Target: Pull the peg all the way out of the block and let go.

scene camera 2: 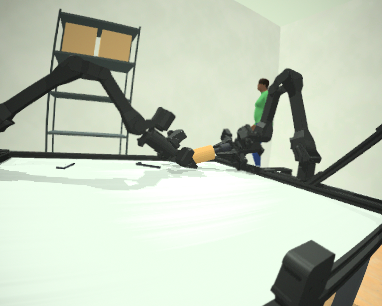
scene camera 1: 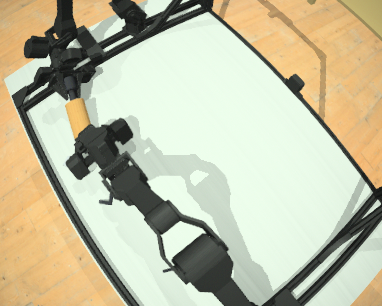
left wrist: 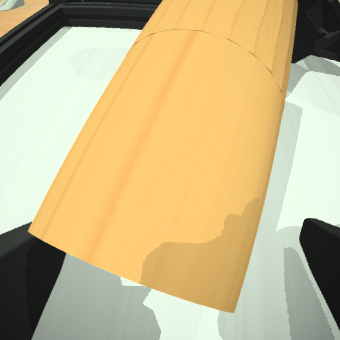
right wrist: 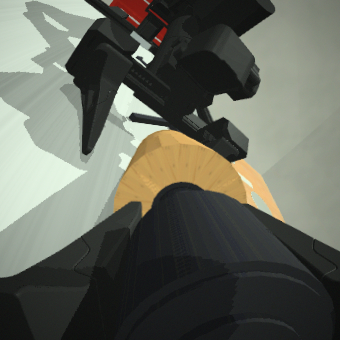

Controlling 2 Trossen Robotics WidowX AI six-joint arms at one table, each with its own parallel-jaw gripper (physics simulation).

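Places are measured from the left arm's base along level axes (x back, y right, z up), in millimetres.
Pixels of known places: left gripper, fingertip midpoint: (scene camera 2: 189,165) (left wrist: 189,227); right gripper, fingertip midpoint: (scene camera 2: 214,150) (scene camera 1: 73,99) (right wrist: 188,213); left arm's base, link origin: (right wrist: 142,35); right arm's base, link origin: (scene camera 2: 304,180) (scene camera 1: 134,27).
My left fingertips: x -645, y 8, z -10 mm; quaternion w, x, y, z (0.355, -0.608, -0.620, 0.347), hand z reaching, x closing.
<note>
Ahead of a thing's pixels: the offset from my left fingertips to its top centre. "spot": to the spot under its first point.
A round wooden block @(dx -30, dy +0, dz +82 mm) (scene camera 1: 77,115) (scene camera 2: 204,153) (left wrist: 185,152) (right wrist: 175,165) lies near the table's far left edge with a dark peg @(spot: dx -110, dy +33, dz +74 mm) (scene camera 1: 72,90) (scene camera 2: 221,147) (right wrist: 202,229) sticking out of its far end. My right gripper (scene camera 1: 71,91) (scene camera 2: 224,147) is shut on the peg, right at the block's end face. My left gripper (scene camera 1: 83,133) (scene camera 2: 190,159) (right wrist: 158,131) is open, and its fingers stand on either side of the block's near end without closing on it. How deep the peg sits in the block is hidden.
A black frame (scene camera 1: 250,51) runs round the white table. A small black L-shaped bracket @(dx +145, dy -40, dz -1 mm) (scene camera 1: 106,200) lies beside the left arm, and two more black pieces @(dx +426, dy -42, dz -3 mm) (scene camera 2: 65,166) @(spot: dx +155, dy -27, dz -4 mm) (scene camera 2: 148,165) lie farther off. A shelf rack (scene camera 2: 83,133) with boxes and a person in green (scene camera 2: 261,104) stand behind.
</note>
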